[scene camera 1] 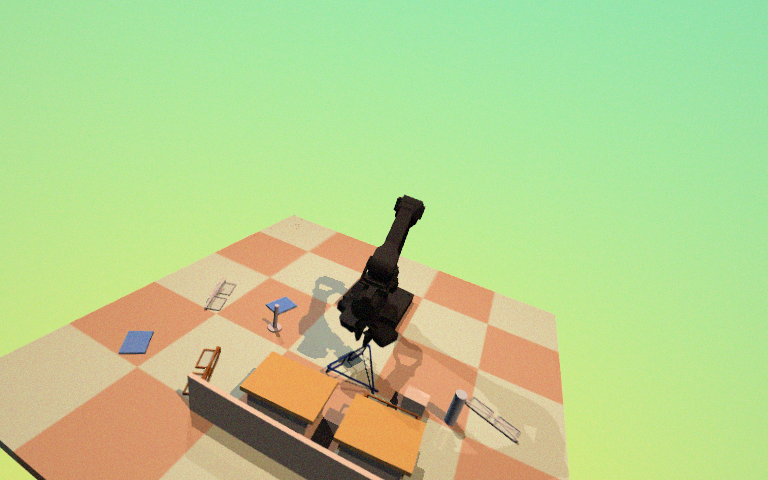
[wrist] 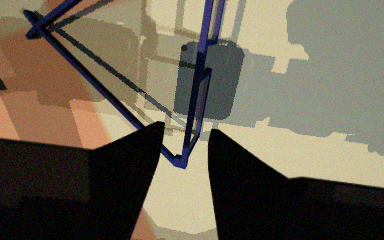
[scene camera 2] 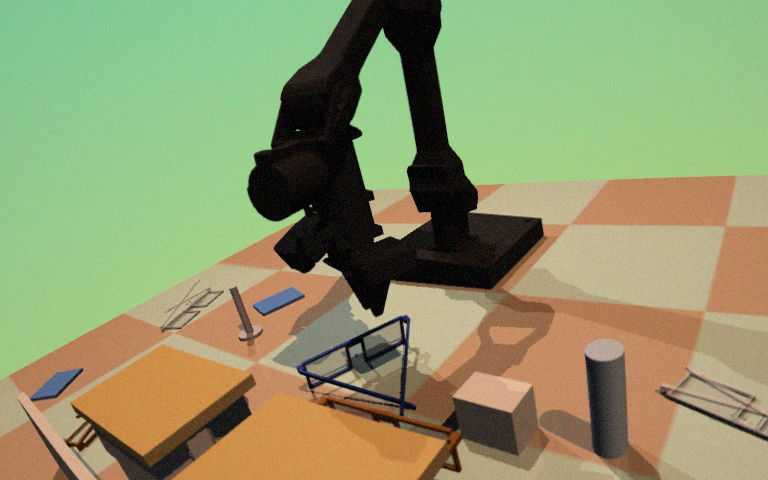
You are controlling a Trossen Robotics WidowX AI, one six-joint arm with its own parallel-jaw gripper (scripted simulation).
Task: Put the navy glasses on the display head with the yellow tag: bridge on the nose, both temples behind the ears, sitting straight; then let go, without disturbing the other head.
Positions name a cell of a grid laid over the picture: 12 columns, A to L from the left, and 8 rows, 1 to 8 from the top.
Observation:
I see my gripper (scene camera 2: F6).
My gripper shows as well in scene camera 1 (scene camera 1: F6) and in the wrist view (wrist: F5).

